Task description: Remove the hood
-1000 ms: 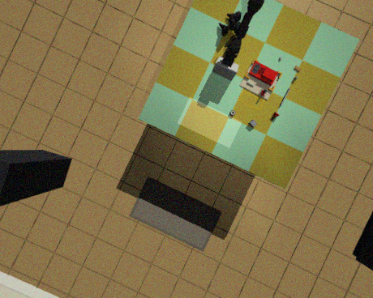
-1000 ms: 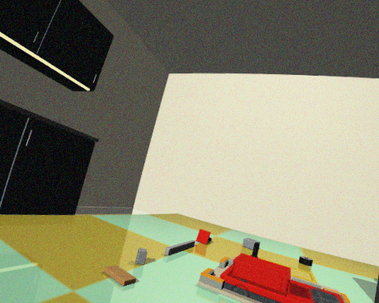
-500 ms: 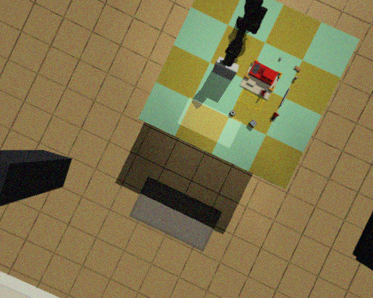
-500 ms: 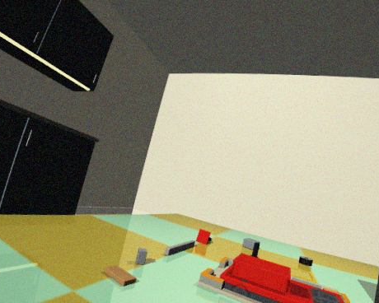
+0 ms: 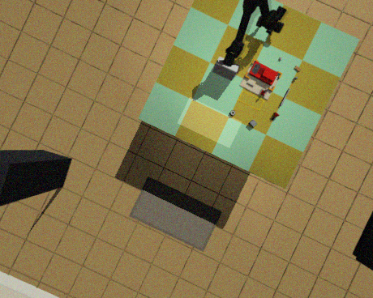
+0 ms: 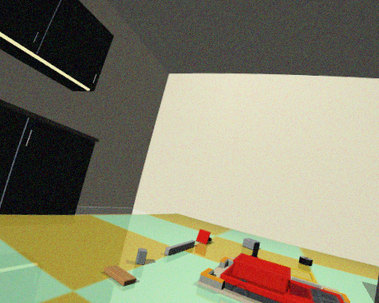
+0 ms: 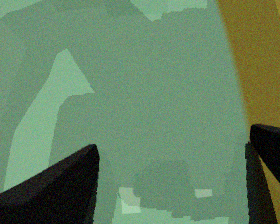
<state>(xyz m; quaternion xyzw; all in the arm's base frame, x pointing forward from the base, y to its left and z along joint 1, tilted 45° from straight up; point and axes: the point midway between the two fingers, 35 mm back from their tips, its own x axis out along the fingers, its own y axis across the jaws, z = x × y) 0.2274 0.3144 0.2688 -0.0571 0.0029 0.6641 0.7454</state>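
The hood lies 120 mm ahead of my gripper tip, 390 mm to the right of it and 40 mm above it. Round my gripper tip: grey bar (300 mm ahead, 510 mm to the right); brown plank (330 mm ahead, 270 mm to the right); black wheel (60 mm behind, 750 mm to the right).
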